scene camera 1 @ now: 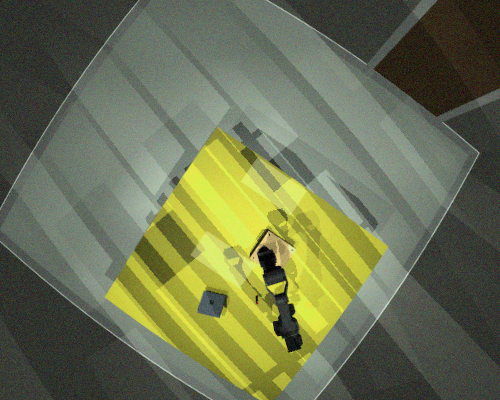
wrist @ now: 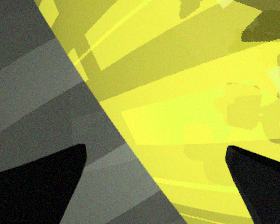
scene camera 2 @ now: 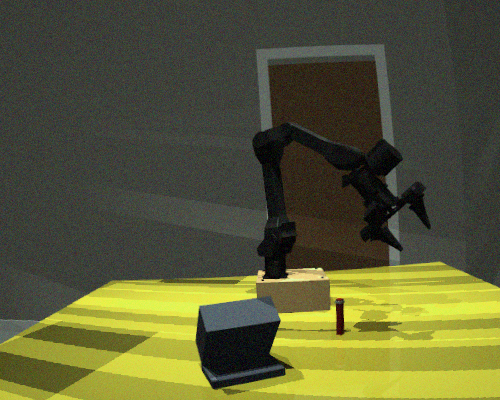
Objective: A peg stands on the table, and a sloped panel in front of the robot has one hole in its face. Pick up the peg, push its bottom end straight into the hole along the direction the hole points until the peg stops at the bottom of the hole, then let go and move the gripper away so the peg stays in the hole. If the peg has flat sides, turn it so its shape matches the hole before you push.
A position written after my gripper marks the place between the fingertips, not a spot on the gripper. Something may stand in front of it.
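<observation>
A grey sloped panel (scene camera 2: 233, 330) is visible to me. My gripper (scene camera 2: 415, 239), also visible as the gripper (wrist: 157, 153), is open and holds nothing.
</observation>
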